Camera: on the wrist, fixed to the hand. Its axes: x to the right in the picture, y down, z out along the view.
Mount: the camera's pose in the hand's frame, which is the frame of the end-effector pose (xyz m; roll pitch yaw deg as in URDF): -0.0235 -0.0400 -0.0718 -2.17 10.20 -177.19
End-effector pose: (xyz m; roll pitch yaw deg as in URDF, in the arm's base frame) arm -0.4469 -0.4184 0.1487 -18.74 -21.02 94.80
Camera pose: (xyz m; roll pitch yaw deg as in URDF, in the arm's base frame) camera -0.3860 -0.4154 0.0888 19.23 29.65 -78.42
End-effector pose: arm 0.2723 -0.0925 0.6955 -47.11 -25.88 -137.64
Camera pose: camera 0.2278 -0.0250 0.6676 49.83 30.38 53.22
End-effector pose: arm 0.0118 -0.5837 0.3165 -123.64 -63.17 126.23
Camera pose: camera 0.0870 -0.6226 0.3285 131.54 54.57 -41.75
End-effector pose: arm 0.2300 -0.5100 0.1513 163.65 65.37 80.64
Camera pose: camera 0.1791 -0.4584 0.1967 -147.50 -73.48 -119.13
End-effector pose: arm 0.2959 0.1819 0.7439 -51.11 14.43 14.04
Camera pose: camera 0.2901 0.0970 0.7363 46.60 -10.00 -156.13
